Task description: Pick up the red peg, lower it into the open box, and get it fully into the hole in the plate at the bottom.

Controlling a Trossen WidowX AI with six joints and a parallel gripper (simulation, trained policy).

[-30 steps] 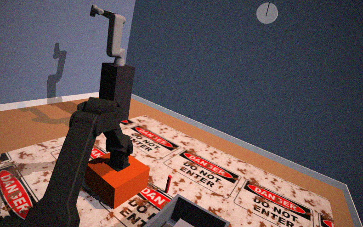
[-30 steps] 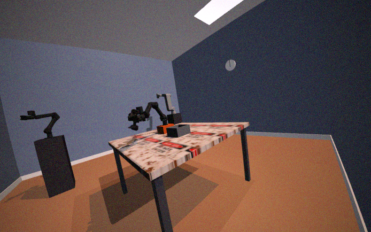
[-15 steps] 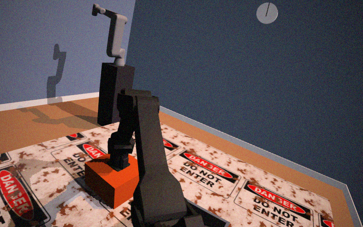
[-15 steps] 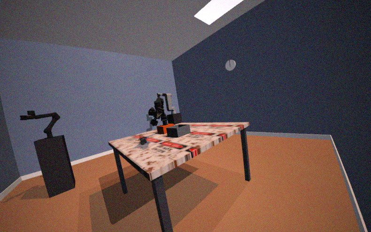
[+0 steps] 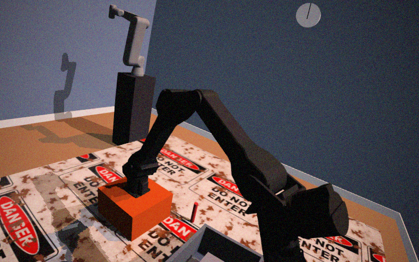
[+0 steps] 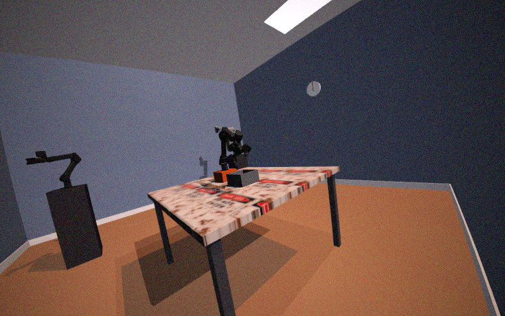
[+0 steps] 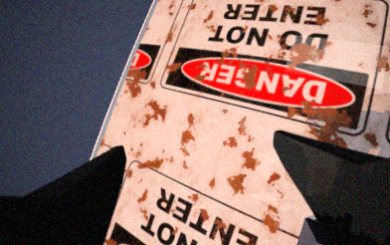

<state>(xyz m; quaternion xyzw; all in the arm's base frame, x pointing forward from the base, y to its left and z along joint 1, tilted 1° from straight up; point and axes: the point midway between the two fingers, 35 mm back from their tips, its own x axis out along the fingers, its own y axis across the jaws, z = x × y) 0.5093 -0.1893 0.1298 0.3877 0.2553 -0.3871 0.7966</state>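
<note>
The red peg lies 37 cm behind my gripper tip, 32 cm to the left of it and 16 cm below it. Also, from my gripper tip: grey box 19 cm behind, 17 cm below, 15 cm to the left.
</note>
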